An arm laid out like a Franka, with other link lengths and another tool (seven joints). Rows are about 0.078 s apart.
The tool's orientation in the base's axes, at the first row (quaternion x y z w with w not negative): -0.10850 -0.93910 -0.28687 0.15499
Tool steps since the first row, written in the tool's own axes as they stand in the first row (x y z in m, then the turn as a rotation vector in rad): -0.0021 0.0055 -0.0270 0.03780 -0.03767 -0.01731; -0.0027 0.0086 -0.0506 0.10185 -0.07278 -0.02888; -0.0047 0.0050 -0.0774 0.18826 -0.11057 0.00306; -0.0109 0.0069 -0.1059 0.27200 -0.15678 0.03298; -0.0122 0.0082 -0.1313 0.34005 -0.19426 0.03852; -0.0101 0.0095 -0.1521 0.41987 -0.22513 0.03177; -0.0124 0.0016 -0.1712 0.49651 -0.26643 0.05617; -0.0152 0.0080 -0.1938 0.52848 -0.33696 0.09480; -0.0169 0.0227 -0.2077 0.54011 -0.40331 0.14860; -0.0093 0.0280 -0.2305 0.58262 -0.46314 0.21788; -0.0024 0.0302 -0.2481 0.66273 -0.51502 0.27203; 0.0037 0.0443 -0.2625 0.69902 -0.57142 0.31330
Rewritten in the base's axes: 0.0097 -0.0112 0.0233 -0.04216 -0.03615 0.00796; 0.0166 -0.0223 0.0432 -0.10925 -0.06392 0.02196; 0.0235 -0.0408 0.0618 -0.20785 -0.06639 0.00826; 0.0364 -0.0563 0.0830 -0.30597 -0.07716 -0.00906; 0.0438 -0.0699 0.1032 -0.38138 -0.09660 -0.00831; 0.0470 -0.0805 0.1210 -0.46298 -0.11636 0.00962; 0.0512 -0.0981 0.1312 -0.55181 -0.12712 -0.00337; 0.0608 -0.1062 0.1513 -0.61097 -0.15860 -0.05812; 0.0699 -0.1024 0.1690 -0.65350 -0.18033 -0.12989; 0.0696 -0.1103 0.1923 -0.72634 -0.18437 -0.19964; 0.0678 -0.1178 0.2098 -0.82829 -0.18629 -0.24018; 0.0696 -0.1139 0.2304 -0.88794 -0.20428 -0.28834
